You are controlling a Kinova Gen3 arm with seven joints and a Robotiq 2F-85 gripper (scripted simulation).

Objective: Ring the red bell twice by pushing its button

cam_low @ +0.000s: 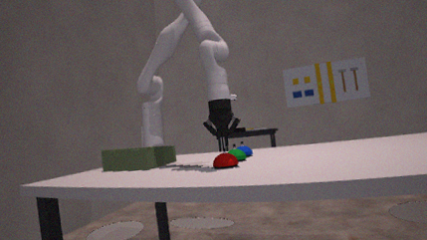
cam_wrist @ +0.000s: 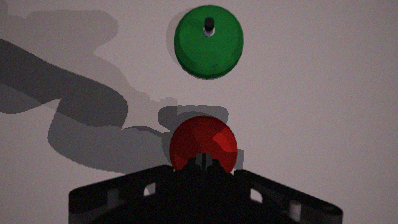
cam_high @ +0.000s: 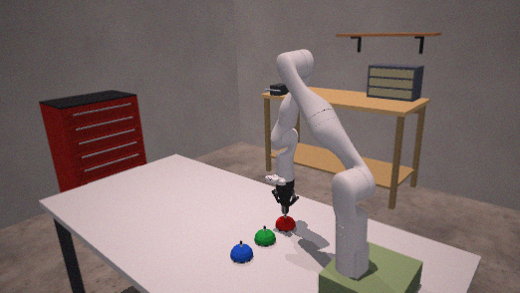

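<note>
The red bell lies 4 cm below my hand. Round my hand: green bell (2 cm behind, 13 cm to the left, 4 cm below); then blue bell (3 cm behind, 26 cm to the left, 4 cm below).
</note>
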